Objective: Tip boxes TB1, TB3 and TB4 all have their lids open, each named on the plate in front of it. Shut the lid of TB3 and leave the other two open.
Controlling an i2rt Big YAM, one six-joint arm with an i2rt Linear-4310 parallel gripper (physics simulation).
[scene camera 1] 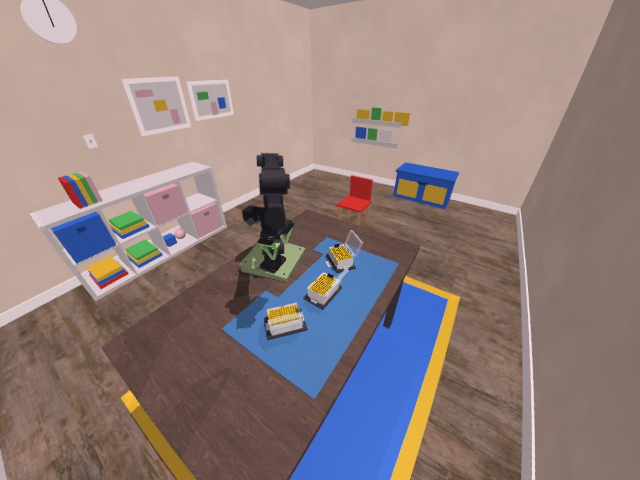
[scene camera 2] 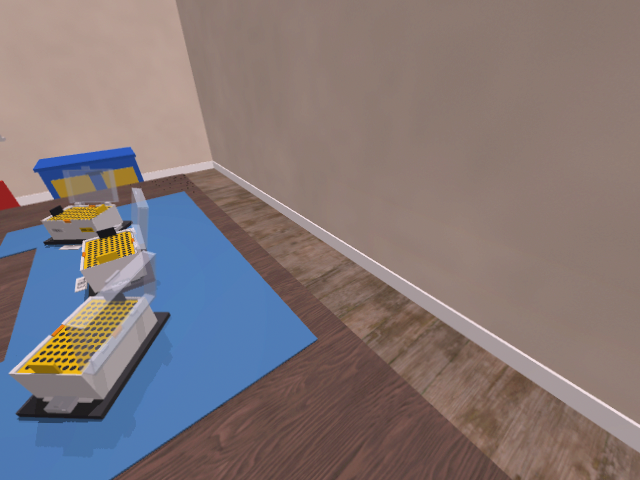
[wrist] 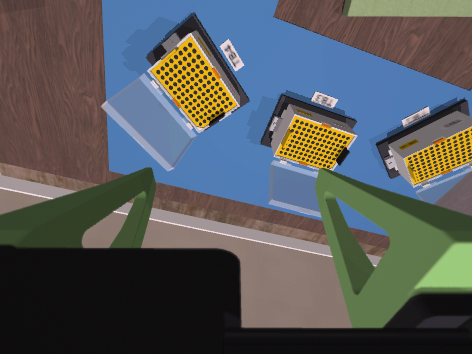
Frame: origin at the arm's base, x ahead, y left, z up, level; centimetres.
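Seen in the pictures: gripper, fingertip midpoint: (scene camera 1: 279, 251) (wrist: 235, 177); arm's base at its link origin: (scene camera 1: 273, 263).
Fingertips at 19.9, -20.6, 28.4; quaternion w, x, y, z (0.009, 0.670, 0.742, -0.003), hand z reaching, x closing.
Offsets run from my fingertips to a thing's top centre, as dx, dy, dz. "spot": to the spot under its first point. Level surfaces: height alone.
TB3 {+10.1, +14.8, -24.1} (wrist: 315, 145) (scene camera 2: 111, 253) (scene camera 1: 323, 286) is the middle white box with a yellow holed insert; its plate {spot: +3.6, +16.4, -31.3} (wrist: 325, 100) reads TB3. Its clear lid {+16.7, +13.4, -16.2} (wrist: 292, 187) (scene camera 2: 139, 217) is open and stands up at the side away from the plate. TB4 (wrist: 195, 85) (scene camera 1: 285, 320) (scene camera 2: 77, 343) has its clear lid {spot: +6.8, -12.4, -21.4} (wrist: 150, 120) open. TB1 {+9.7, +39.0, -24.1} (wrist: 442, 152) (scene camera 1: 341, 256) (scene camera 2: 82, 219) has its lid {spot: +14.5, +44.4, -21.4} (scene camera 2: 90, 186) (scene camera 1: 354, 242) open. My gripper (wrist: 235, 177) (scene camera 1: 279, 241) is open and empty, raised near the arm's base. In the wrist view the right fingertip overlaps TB3's lid edge.
The boxes stand on black bases on a blue mat {dz -31.5} (scene camera 1: 356, 310) (scene camera 2: 217, 268) (wrist: 300, 55) on a dark wooden table {dz -31.8} (scene camera 1: 206, 361). The arm's green base plate (scene camera 1: 292, 258) (wrist: 410, 7) lies beside the mat. A red chair (scene camera 1: 355, 198) stands beyond the table's far end.
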